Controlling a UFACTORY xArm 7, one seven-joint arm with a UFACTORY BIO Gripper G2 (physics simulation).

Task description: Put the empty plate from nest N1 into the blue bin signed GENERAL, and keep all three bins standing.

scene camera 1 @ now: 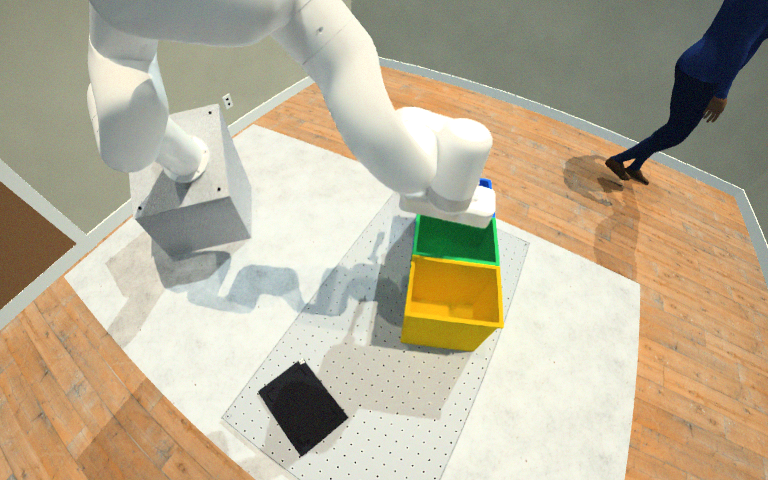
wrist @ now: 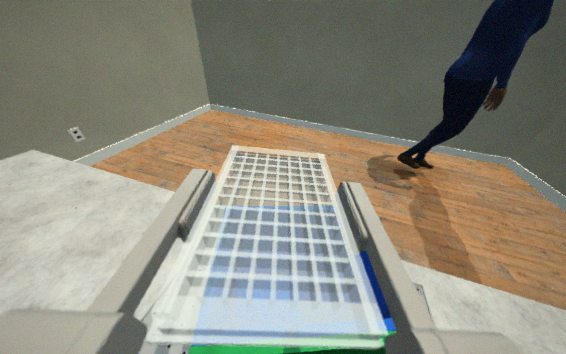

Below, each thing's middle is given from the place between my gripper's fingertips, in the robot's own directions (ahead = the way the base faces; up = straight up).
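Clear plate (wrist: pixel 271 255): my hand 1 cm short of it, 2 cm left of it. From my hand: yellow bin (scene camera 1: pixel 451 304), 18 cm below, 14 cm ahead, 22 cm to the right; green bin (scene camera 1: pixel 433 237), 18 cm below, 9 cm ahead, 11 cm to the right; black nest (scene camera 1: pixel 301 405), 27 cm below, 55 cm to the right.
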